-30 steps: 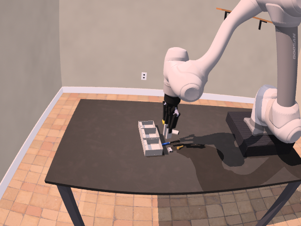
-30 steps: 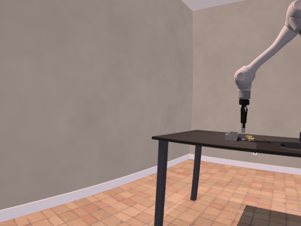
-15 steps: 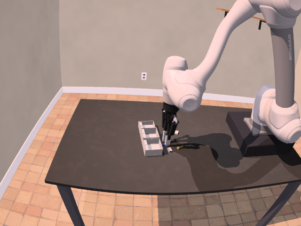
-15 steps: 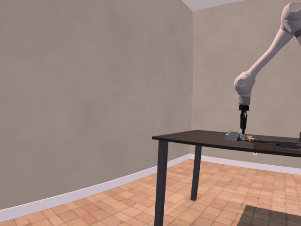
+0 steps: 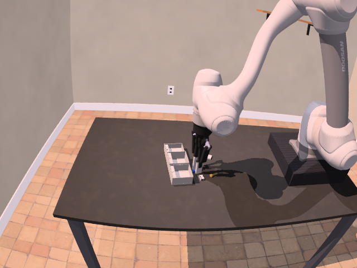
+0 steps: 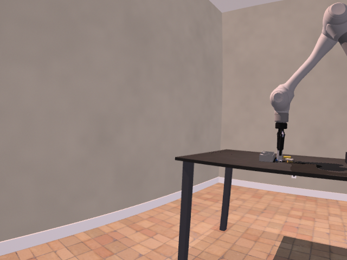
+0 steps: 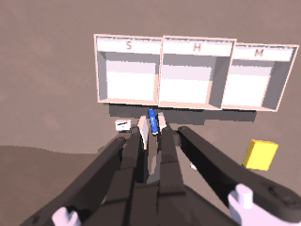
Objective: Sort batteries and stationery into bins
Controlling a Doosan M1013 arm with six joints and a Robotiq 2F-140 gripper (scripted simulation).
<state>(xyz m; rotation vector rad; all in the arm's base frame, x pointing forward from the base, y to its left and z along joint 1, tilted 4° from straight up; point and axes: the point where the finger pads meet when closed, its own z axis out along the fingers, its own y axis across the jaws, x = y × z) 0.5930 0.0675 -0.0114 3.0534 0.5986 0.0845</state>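
Now: hand 30 mm above the small blue thing. Also, from my hand: small white block 50 mm behind, 110 mm to the right, 30 mm below; three joined white bins 80 mm ahead, 40 mm to the right, 10 mm below; gold bolt 70 mm behind, 30 mm to the left, 30 mm below.
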